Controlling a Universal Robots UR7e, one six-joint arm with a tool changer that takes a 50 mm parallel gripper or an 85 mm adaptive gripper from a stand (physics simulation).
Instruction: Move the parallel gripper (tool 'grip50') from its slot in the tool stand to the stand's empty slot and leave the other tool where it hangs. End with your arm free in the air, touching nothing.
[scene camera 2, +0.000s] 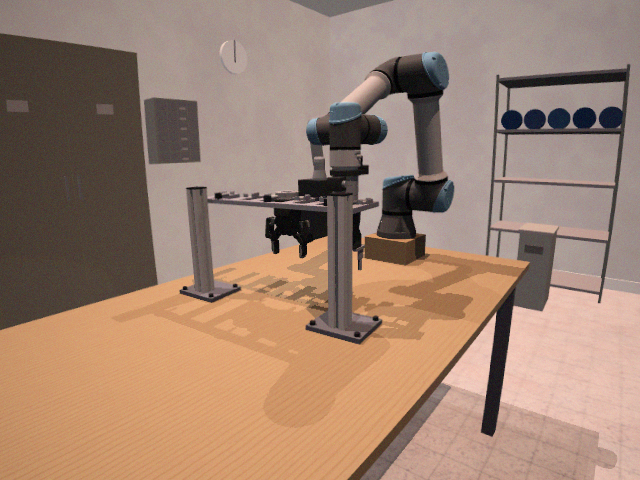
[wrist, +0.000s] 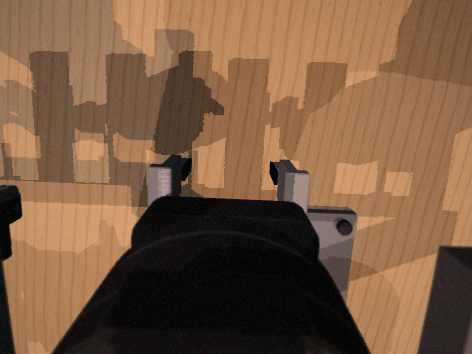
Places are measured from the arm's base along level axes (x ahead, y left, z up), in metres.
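Where they show: arm's base, origin of the base link: (scene camera 2: 396, 235).
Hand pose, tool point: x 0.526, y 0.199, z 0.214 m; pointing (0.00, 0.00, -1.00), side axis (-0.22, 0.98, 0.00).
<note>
Things, the pixels of their top centre, and the offset from my tool point. "pt": a spot on its surface instead. Level surfaces: height alone.
- gripper, surface spot: (scene camera 2: 359, 258) pt dy +0.028, dx -0.022, dz -0.161 m
- stand's foot plate, surface spot: (wrist: 327, 237) pt dy +0.105, dx +0.037, dz -0.288 m
- wooden table, its level: dz -0.300 m
- dark part, surface spot: (wrist: 447, 305) pt dy +0.031, dx -0.044, dz -0.024 m
The parallel gripper (my gripper) (scene camera 2: 359, 258) (wrist: 230, 171) is at the arm's end in its slot, nearest the front post of the tool stand (scene camera 2: 200, 237). Its body fills the lower middle of the wrist view. Its two fingers stand apart, open, with nothing between them. The arm's flange (scene camera 2: 349, 169) is low over the slot; the front post partly hides the joint. The adaptive gripper (scene camera 2: 289, 232) hangs under the stand's top plate beside it, and part of it (wrist: 7, 220) shows at the wrist view's left edge. No tool hangs under the plate's far-left part in the scene view.
The stand's foot plate (scene camera 2: 356, 326) (wrist: 327, 237) is bolted to the wooden table (scene camera 2: 155, 403). A dark part (wrist: 447, 305) stands at the wrist view's right edge. The arm's base sits on a brown block (scene camera 2: 387, 249). A shelf rack (scene camera 2: 492, 180) stands beyond the table.
</note>
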